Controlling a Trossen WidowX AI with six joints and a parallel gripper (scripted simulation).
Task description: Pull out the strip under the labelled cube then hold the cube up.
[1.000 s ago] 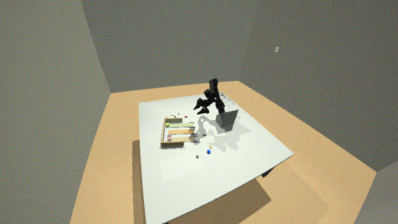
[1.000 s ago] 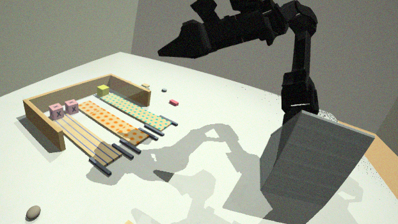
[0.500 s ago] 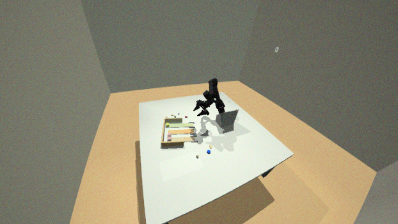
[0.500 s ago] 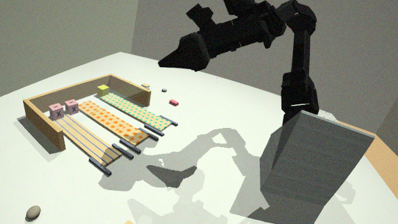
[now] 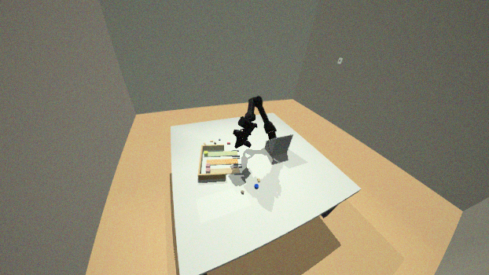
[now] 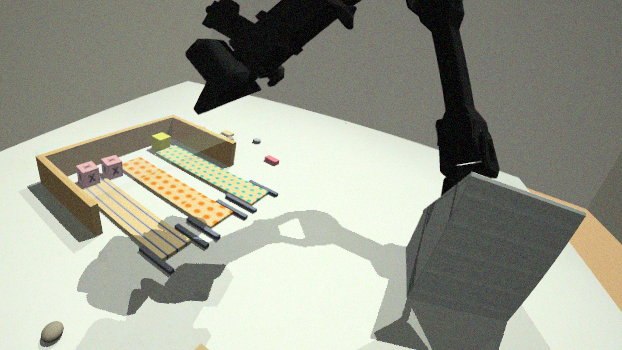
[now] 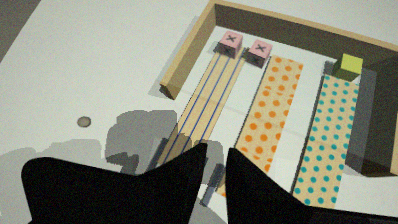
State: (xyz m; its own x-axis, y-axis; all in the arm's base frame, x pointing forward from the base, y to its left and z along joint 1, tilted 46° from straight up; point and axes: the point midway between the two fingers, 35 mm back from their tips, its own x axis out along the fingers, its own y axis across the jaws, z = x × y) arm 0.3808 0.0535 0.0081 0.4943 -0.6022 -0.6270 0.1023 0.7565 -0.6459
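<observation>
Now: the orange dotted strip 8 cm ahead of my gripper tip, 6 cm to the right of it and 17 cm below it. The rest, counted from my gripper tip: blue disc: 5 cm behind, 25 cm to the left, 17 cm below; red block: 7 cm behind, 26 cm to the right, 17 cm below.
</observation>
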